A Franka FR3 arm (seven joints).
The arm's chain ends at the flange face. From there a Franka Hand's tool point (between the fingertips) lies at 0.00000 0.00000 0.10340 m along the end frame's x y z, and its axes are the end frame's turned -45 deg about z.
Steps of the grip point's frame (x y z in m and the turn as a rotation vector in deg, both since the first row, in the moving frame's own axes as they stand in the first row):
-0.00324, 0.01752, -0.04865, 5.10, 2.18, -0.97
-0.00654, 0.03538, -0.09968, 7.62, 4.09, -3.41
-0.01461, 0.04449, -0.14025, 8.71, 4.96, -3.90
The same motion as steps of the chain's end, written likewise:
0.01390, 0.02392, -0.04817, 5.15, -2.06, -0.97
0.02532, 0.04439, -0.09850, 8.28, -2.50, -3.41
0.02648, 0.05897, -0.13867, 9.67, -2.65, -3.90

